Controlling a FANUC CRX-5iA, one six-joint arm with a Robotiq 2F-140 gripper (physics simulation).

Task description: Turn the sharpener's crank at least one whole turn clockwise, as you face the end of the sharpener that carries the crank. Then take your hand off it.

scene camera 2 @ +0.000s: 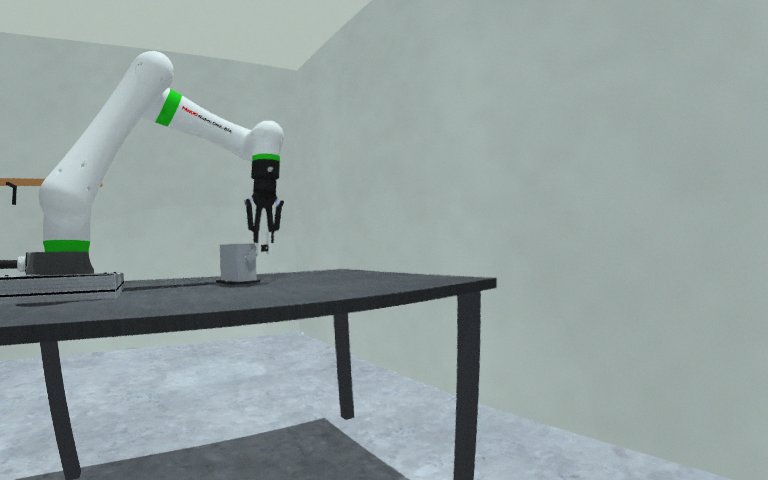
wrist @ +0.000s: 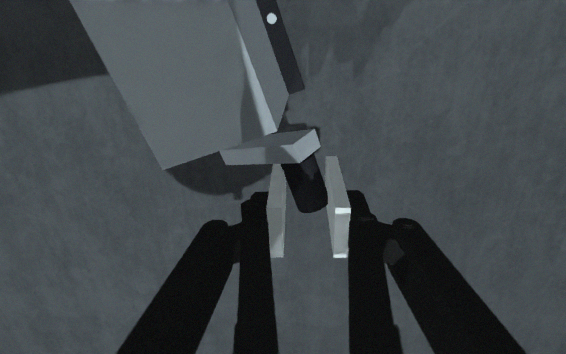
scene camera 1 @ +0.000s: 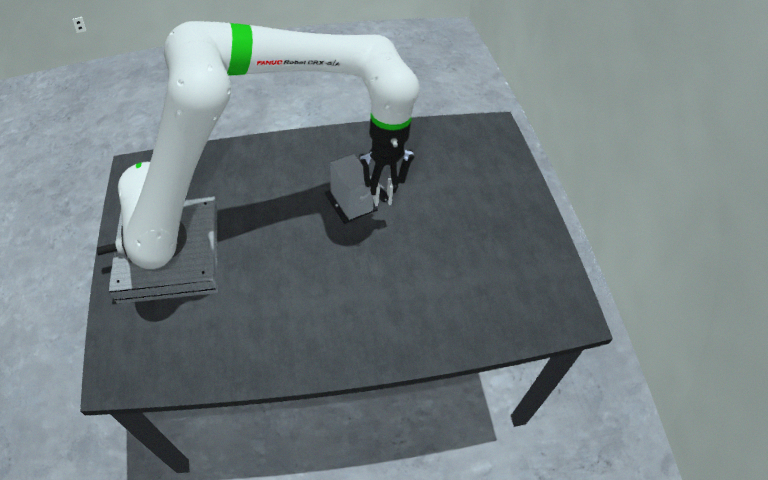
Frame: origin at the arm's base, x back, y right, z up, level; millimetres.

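Seen in the pictures: gripper, fingertip midpoint: (scene camera 2: 263,254) (wrist: 305,176) (scene camera 1: 382,201); arm's base, link origin: (scene camera 2: 67,274).
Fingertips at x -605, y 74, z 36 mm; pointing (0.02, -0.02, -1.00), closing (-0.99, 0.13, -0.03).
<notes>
Pixels of each thing's top centre, then the offset from my fingertips to it. "*": a spot on its surface instead. Level surfaces: height alone.
- sharpener, surface spot: (wrist: 160,75) * dx +66, dy -83, dz +36 mm
- black handle, surface spot: (wrist: 306,187) (scene camera 2: 263,244) * dx -2, dy -6, dz +30 mm
- dark table, surface height: dz -93 mm
The sharpener (scene camera 1: 350,183) (scene camera 2: 236,262) (wrist: 160,75) is a grey block on a thin dark base, standing on the table. Its light grey crank arm (wrist: 270,150) lies across the crank end, reaching toward the right in the wrist view, with the black handle (wrist: 306,187) (scene camera 2: 264,247) sticking out from its outer end, away from the block. My gripper (scene camera 1: 383,193) (scene camera 2: 264,241) (wrist: 305,176) points down and is shut on the black crank handle, with one pale finger pad on each side of it. The crank's pivot is mostly hidden in the scene views.
The dark table (scene camera 1: 396,316) (scene camera 2: 368,288) carries the sharpener and the robot's grey base plate (scene camera 1: 195,243) (scene camera 2: 107,283) at its left. The arm reaches over from the left. Shadows of the arm and the sharpener fall on the table. Walls stand behind and to the right.
</notes>
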